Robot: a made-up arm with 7 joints. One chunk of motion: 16 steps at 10 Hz.
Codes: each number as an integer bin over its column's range. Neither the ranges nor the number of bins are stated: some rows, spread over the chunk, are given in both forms.
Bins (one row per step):
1: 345 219 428 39 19 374
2: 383 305 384 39 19 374
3: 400 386 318 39 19 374
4: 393 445 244 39 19 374
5: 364 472 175 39 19 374
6: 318 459 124 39 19 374
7: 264 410 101 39 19 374
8: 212 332 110 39 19 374
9: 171 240 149 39 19 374
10: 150 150 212 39 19 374
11: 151 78 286 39 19 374
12: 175 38 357 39 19 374
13: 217 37 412 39 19 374
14: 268 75 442 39 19 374
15: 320 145 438 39 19 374
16: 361 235 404 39 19 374
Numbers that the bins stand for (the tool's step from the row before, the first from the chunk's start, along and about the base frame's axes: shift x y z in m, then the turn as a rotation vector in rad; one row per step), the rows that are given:
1: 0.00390 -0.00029 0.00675 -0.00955 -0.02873 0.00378
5: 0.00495 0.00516 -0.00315 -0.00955 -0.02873 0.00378
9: -0.00563 0.00017 -0.00417 -0.00955 -0.02873 0.00378
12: -0.00541 -0.00418 0.00397 -0.00955 -0.02873 0.00378
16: 0.00478 0.00006 0.00581 -0.00955 -0.02873 0.00378
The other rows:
2: 0.00599 0.00157 0.00503 -0.00955 -0.02873 0.00378
3: 0.00692 0.00331 0.00245 -0.00955 -0.02873 0.00378
4: 0.00653 0.00458 -0.00045 -0.00955 -0.02873 0.00378
6: 0.00242 0.00488 -0.00515 -0.00955 -0.02873 0.00378
7: -0.00053 0.00383 -0.00605 -0.00955 -0.02873 0.00378
8: -0.00338 0.00215 -0.00569 -0.00955 -0.02873 0.00378
10: -0.00678 -0.00177 -0.00170 -0.00955 -0.02873 0.00378
11: -0.00673 -0.00332 0.00119 -0.00955 -0.02873 0.00378
13: -0.00311 -0.00420 0.00613 -0.00955 -0.02873 0.00378
14: -0.00032 -0.00339 0.00730 -0.00955 -0.02873 0.00378
15: 0.00253 -0.00188 0.00714 -0.00955 -0.02873 0.00378

